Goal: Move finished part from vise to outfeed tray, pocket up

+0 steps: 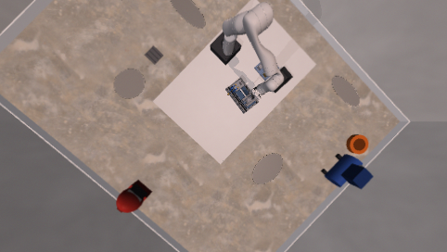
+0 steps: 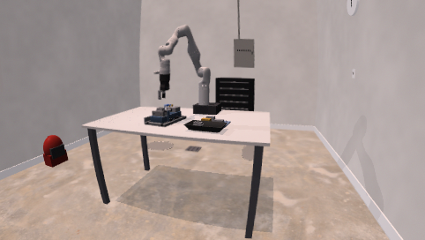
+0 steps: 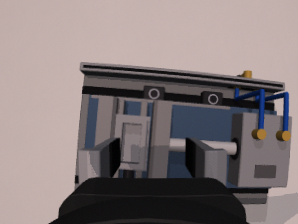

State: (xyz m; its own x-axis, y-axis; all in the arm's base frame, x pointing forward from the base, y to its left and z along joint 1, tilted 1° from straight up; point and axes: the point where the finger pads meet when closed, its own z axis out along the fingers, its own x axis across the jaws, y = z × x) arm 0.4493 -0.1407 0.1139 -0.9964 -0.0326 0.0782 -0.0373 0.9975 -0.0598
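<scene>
Now: hand 120 mm above the screw rod and 70 mm past it. Also, from my hand: orange block 320 mm to the left, 170 mm below, 60 mm behind; blue plate 360 mm to the left, 190 mm below, 100 mm behind; vise 160 mm below, 50 mm behind.
</scene>
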